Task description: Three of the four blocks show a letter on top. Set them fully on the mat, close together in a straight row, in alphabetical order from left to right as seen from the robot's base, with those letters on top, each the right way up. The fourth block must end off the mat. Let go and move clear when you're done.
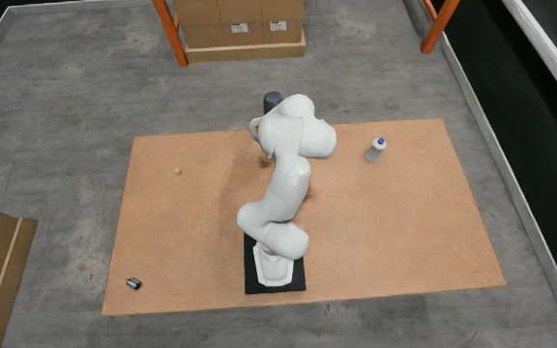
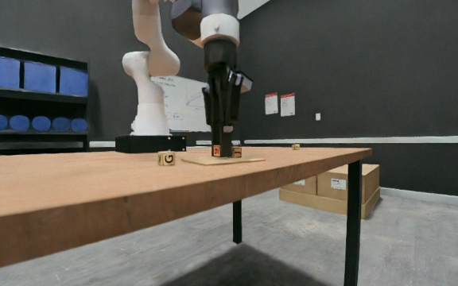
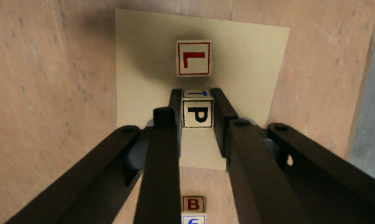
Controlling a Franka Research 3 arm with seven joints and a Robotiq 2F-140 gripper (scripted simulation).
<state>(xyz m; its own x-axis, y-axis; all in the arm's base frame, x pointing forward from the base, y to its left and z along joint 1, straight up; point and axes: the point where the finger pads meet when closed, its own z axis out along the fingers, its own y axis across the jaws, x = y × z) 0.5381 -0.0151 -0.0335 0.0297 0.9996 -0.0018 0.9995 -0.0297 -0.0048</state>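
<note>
Now: hand 4 cm above the pale yellow mat. The rest, counted from my hand: block: 12 cm behind, 51 cm to the left, 3 cm below; white bottle: 6 cm behind, 51 cm to the right, 4 cm above; black object: 66 cm behind, 65 cm to the left, 3 cm below.
</note>
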